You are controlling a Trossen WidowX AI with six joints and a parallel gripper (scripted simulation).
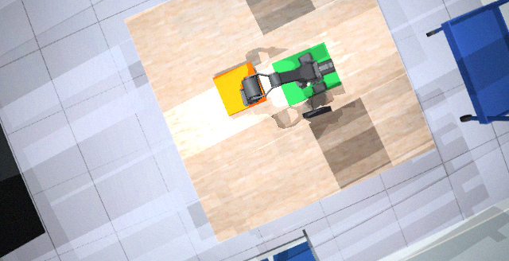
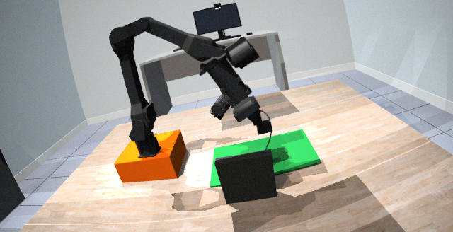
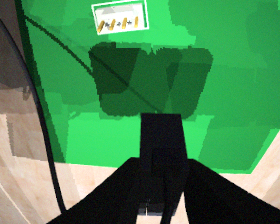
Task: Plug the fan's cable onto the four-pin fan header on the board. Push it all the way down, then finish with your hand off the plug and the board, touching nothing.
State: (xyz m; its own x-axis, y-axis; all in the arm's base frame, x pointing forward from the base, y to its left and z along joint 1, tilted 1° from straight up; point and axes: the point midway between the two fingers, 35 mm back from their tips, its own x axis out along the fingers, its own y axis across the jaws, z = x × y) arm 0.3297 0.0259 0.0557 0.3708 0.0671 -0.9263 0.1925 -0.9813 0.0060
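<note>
The green board lies 12 cm below my gripper tip, 2 cm to the left of it and 1 cm behind it. The rest, counted from my gripper tip: black plug: 1 cm below, 1 cm ahead; dark square fan: 18 cm to the right, 5 cm below, 3 cm behind.
</note>
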